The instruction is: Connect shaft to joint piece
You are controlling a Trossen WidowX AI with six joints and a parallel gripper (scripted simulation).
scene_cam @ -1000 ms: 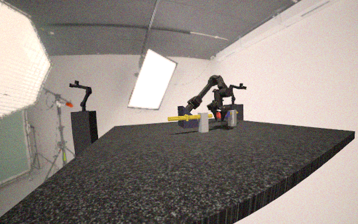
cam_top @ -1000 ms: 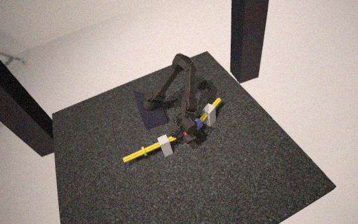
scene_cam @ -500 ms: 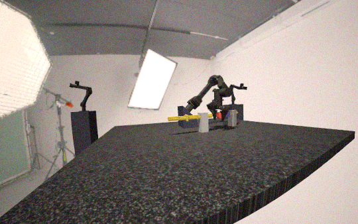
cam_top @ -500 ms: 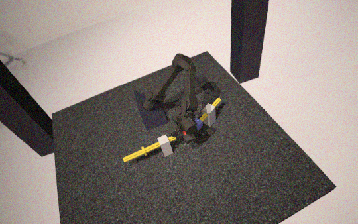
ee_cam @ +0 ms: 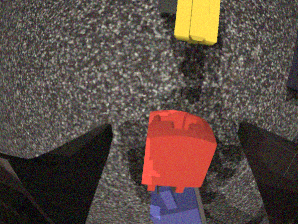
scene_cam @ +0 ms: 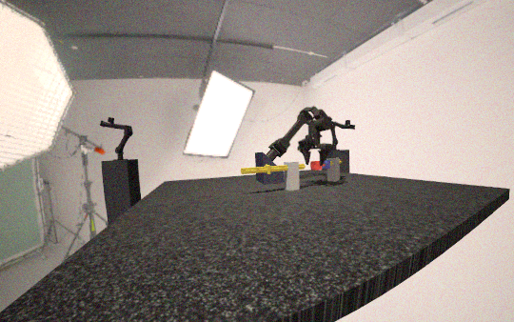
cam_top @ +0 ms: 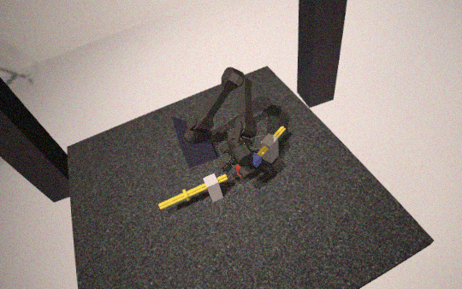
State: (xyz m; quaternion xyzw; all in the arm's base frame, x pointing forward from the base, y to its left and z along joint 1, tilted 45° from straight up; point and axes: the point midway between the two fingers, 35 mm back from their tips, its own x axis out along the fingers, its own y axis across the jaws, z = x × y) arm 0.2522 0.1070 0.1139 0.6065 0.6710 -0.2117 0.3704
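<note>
Now: the red joint piece 2 cm to the left of my gripper tip.
</note>
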